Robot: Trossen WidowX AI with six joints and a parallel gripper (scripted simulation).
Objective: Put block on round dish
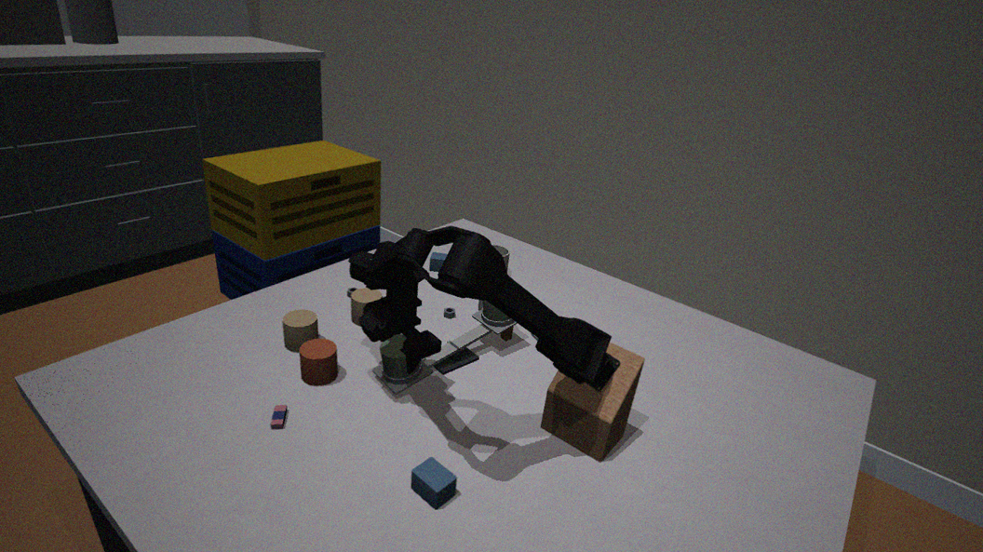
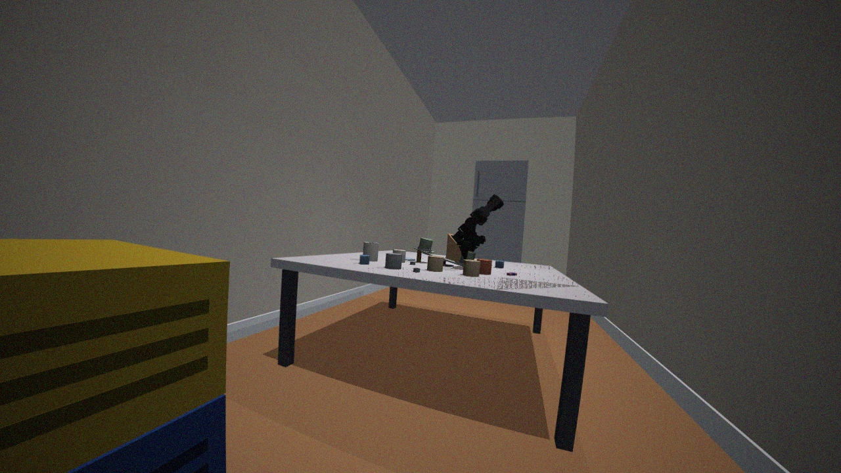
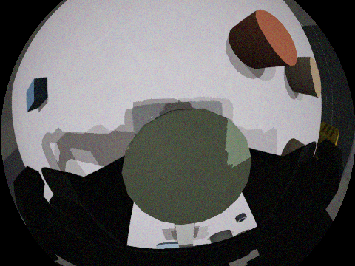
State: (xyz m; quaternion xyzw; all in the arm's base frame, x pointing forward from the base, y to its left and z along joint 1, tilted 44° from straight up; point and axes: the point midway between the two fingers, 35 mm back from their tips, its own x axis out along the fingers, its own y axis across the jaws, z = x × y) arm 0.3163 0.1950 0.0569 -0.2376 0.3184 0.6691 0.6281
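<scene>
The balance lies 140 mm to the right of my gripper tip, 10 mm below it and 10 mm behind it. Also, from my gripper tip: red-brown cylinder (130 mm ahead, 120 mm to the left, 10 mm below); cup (20 mm to the left, 10 mm above); red-and-blue piece (230 mm to the left, 50 mm ahead, 40 mm below).
</scene>
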